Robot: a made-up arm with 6 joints. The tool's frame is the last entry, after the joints.
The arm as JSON. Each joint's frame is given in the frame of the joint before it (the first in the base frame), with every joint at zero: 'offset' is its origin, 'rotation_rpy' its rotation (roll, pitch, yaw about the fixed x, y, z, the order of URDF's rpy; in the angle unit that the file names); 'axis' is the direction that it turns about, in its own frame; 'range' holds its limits. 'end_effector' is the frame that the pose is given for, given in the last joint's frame.
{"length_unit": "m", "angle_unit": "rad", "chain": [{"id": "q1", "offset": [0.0, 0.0, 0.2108], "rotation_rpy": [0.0, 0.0, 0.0], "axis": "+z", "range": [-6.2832, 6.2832]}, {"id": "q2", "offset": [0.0, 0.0, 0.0], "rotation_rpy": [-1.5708, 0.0, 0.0], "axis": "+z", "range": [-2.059, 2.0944]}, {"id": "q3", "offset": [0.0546, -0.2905, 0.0], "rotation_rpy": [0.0, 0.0, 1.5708], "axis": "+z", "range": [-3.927, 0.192]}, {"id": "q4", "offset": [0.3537, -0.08, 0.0], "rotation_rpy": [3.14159, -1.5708, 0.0], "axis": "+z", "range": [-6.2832, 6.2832]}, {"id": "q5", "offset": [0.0, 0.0, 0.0], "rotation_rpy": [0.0, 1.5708, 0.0], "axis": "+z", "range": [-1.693, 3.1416]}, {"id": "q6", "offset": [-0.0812, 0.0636, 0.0], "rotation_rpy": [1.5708, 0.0, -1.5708], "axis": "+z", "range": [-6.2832, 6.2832]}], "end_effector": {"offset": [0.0, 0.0, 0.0], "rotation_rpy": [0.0, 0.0, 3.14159]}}
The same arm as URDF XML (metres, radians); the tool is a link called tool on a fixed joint. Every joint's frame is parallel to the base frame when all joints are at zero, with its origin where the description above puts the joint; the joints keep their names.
<robot name="arm">
<joint name="tool_fixed" type="fixed"><parent link="link6"/><child link="tool"/><origin xyz="0 0 0" rpy="3.1416 0 0"/></joint>
<joint name="q6" type="revolute"><parent link="link5"/><child link="link6"/><origin xyz="0.0636 0 -0.0812"/><axis xyz="0 0 -1"/><limit lower="-6.2832" upper="6.2832"/></joint>
<joint name="q5" type="revolute"><parent link="link4"/><child link="link5"/><origin xyz="0 0 0"/><axis xyz="0 1 0"/><limit lower="-1.693" upper="3.1416"/></joint>
<joint name="q4" type="revolute"><parent link="link3"/><child link="link4"/><origin xyz="0.08 0 -0.3537"/><axis xyz="0 0 -1"/><limit lower="-6.2832" upper="6.2832"/></joint>
<joint name="q3" type="revolute"><parent link="link2"/><child link="link3"/><origin xyz="0.0546 0 0.2905"/><axis xyz="0 1 0"/><limit lower="-3.927" upper="0.192"/></joint>
<joint name="q2" type="revolute"><parent link="link1"/><child link="link2"/><origin xyz="0 0 0"/><axis xyz="0 1 0"/><limit lower="-2.059" upper="2.0944"/></joint>
<joint name="q1" type="revolute"><parent link="base_link"/><child link="link1"/><origin xyz="0 0 0.2108"/><axis xyz="0 0 1"/><limit lower="-6.2832" upper="6.2832"/></joint>
<link name="base_link"/>
<link name="link1"/>
<link name="link2"/>
<link name="link3"/>
<link name="link4"/>
<link name="link5"/>
<link name="link6"/>
<link name="tool"/>
</robot>

